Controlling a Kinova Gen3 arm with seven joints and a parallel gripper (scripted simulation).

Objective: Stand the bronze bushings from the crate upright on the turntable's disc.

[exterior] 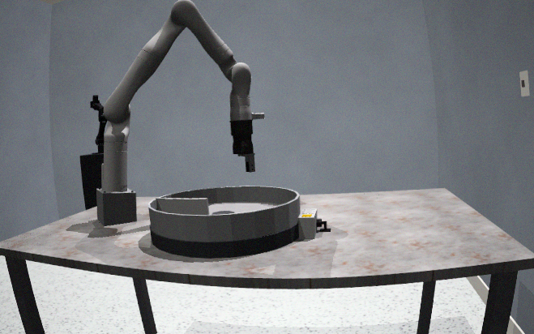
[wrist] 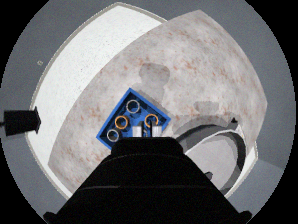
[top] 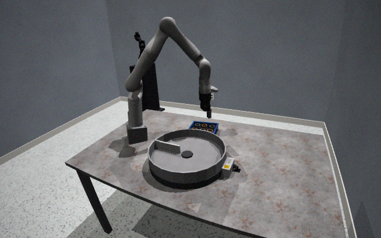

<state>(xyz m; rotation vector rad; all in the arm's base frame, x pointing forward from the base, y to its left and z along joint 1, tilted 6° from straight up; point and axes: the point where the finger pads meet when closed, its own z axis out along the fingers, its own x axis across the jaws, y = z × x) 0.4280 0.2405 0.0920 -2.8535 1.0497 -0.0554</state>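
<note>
Now: hand 130 mm above the blue crate, 50 mm past it and 10 mm to the right of it. From my hand the other things lie so: grey turntable disc (330 mm to the right, 100 mm below, 20 mm ahead).
</note>
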